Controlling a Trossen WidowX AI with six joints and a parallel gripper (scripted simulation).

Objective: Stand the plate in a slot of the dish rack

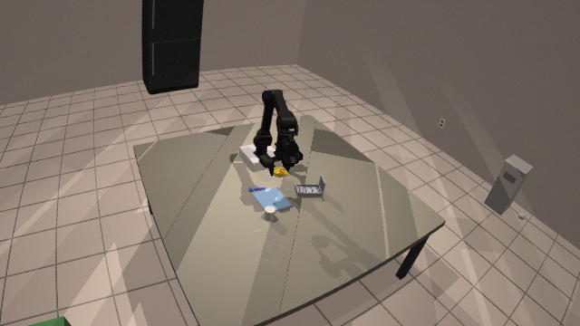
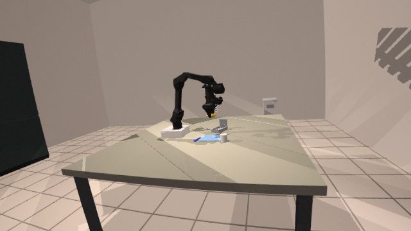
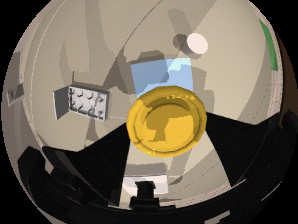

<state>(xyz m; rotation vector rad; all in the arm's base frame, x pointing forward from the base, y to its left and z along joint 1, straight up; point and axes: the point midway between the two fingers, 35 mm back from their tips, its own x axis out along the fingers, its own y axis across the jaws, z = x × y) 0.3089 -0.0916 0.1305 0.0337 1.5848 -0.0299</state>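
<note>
Now: gripper tip 10 mm short of the grey dish rack, 180 mm to the right of it and 130 mm above it. From my gripper tip the other things lie so: yellow plate (10 mm above); then white cup (90 mm ahead, 90 mm to the right, 130 mm below); then light blue mat (10 mm behind, 20 mm to the right, 150 mm below).
</note>
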